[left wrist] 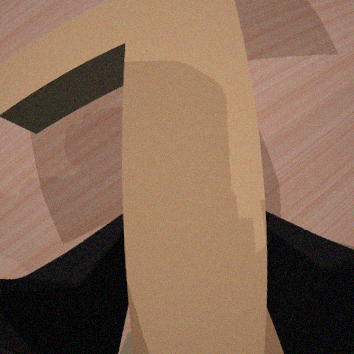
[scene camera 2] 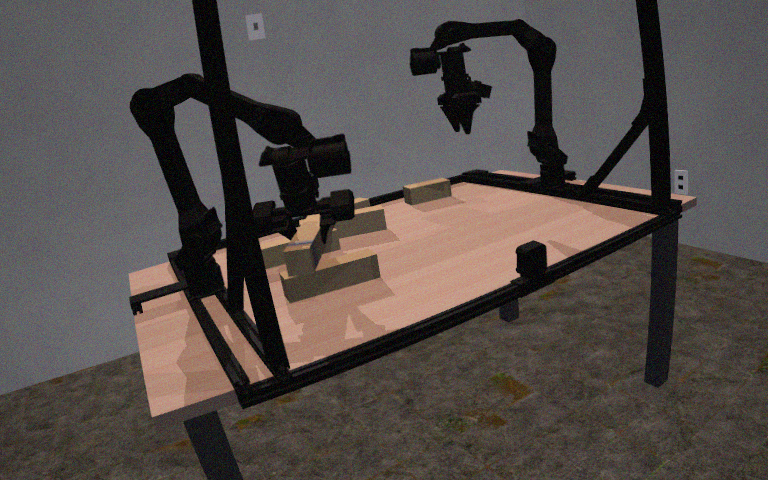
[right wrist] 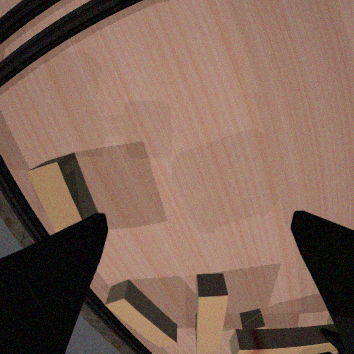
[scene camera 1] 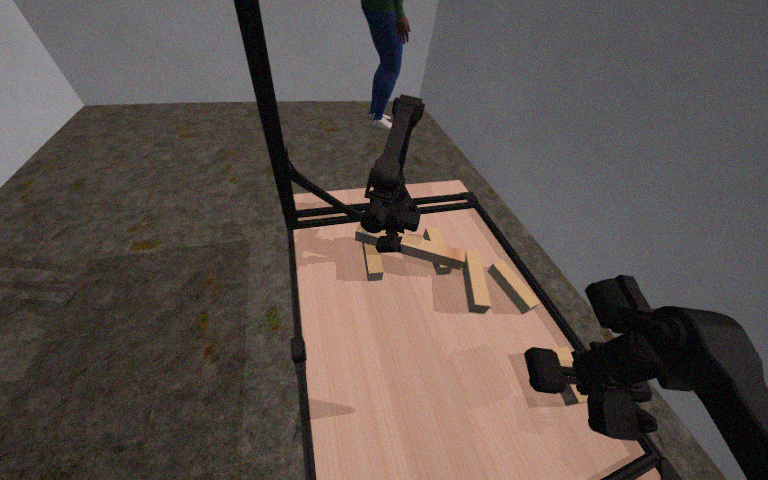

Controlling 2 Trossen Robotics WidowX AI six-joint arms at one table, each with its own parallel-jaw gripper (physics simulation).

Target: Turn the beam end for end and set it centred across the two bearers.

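Pixels of known places: left gripper, fingertip midpoint: (left wrist: 188, 214) (right wrist: 315, 334) (scene camera 1: 401, 245); right gripper, fingertip midpoint: (scene camera 2: 462, 133) (right wrist: 201, 222); left arm's base at its link origin: (scene camera 2: 206, 291); right arm's base at its link origin: (scene camera 2: 553, 185).
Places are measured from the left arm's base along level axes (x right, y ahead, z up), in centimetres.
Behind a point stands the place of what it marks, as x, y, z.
The long wooden beam (scene camera 1: 430, 250) {-3.3, 27.6, 7.0} (scene camera 2: 301, 260) {16.4, 15.0, 5.6} (left wrist: 175, 150) {1.3, 22.6, 7.2} (right wrist: 285, 340) {-3.6, 28.6, 5.5} lies level across two blocks that look like the bearers: the nearer bearer (scene camera 1: 372, 264) {13.9, 26.1, 2.5} (scene camera 2: 334, 277) {14.8, 20.7, 0.4} and the second bearer (scene camera 1: 442, 269) {-7.4, 31.5, 1.3} (scene camera 2: 274, 255) {-8.0, 17.0, 0.6}. I cannot tell whether the beam rests on both. A red mark shows near its right end in scene camera 1; a blue stripe shows at its near end in scene camera 2. My left gripper (scene camera 1: 389, 244) {3.5, 21.9, 3.9} (scene camera 2: 308, 226) (left wrist: 188, 214) {3.5, 21.9, 3.9} is shut on the beam from above. My right gripper (scene camera 2: 462, 131) {-8.4, 69.1, 17.1} (right wrist: 201, 222) {-8.4, 69.1, 17.1} is open and empty, high above the table.
A loose block (scene camera 1: 477, 283) {-14.9, 39.4, 3.1} (scene camera 2: 363, 221) {-12.5, 40.6, 1.0} (right wrist: 212, 320) {-15.0, 39.5, 3.1} stands close beside the beam's red-marked end. Another block (scene camera 1: 512, 287) {-26.0, 42.7, 2.2} (right wrist: 142, 320) {-27.0, 43.2, 2.5} lies beyond it. A further block (scene camera 2: 427, 191) {-24.4, 66.7, 1.0} (right wrist: 57, 195) {-25.9, 70.1, 2.8} lies near the table edge, partly below the right gripper in scene camera 1. Black rails frame the table.
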